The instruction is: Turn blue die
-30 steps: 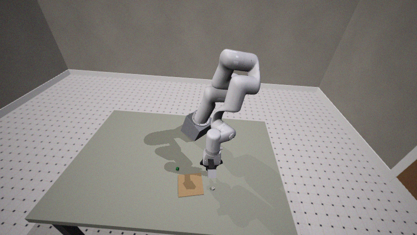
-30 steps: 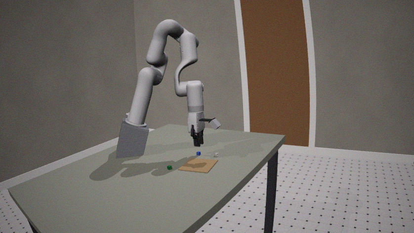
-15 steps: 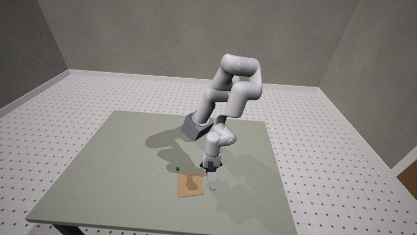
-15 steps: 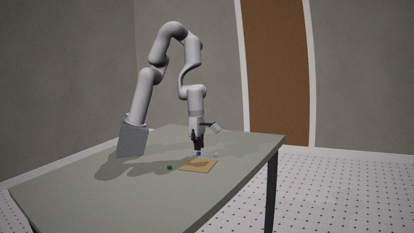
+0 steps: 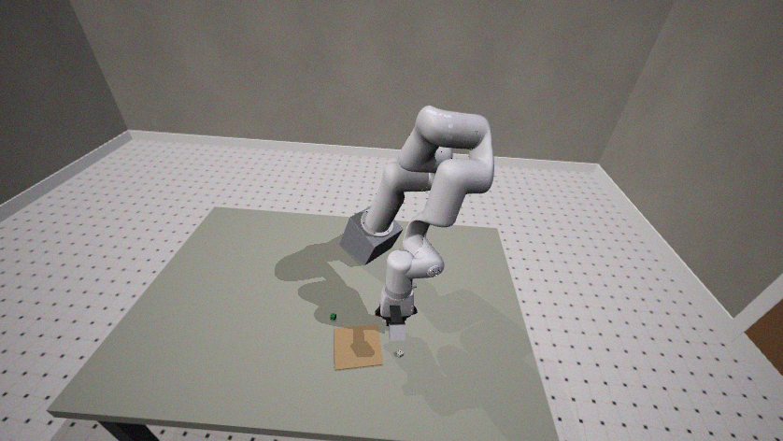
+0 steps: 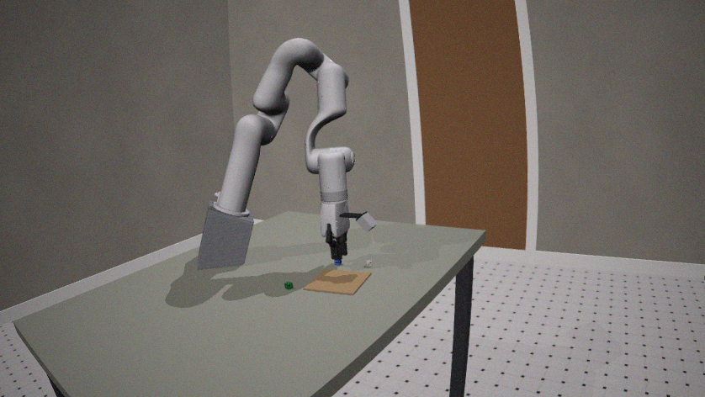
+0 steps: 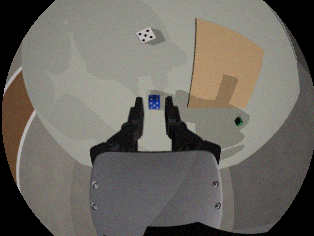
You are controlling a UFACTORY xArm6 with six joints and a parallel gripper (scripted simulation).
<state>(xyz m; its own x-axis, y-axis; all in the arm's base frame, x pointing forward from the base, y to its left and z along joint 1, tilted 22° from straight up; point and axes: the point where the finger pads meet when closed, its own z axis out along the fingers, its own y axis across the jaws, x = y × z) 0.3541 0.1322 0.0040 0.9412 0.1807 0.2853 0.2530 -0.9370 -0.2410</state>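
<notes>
Right now the blue die is 3 cm below my hand and 1 cm behind it. From my hand the other things lie so: white die 8 cm ahead, 3 cm to the left, 3 cm below; then tan mat 10 cm to the right, 8 cm ahead, 4 cm below; then green die 21 cm to the right, 3 cm below, 1 cm behind.
</notes>
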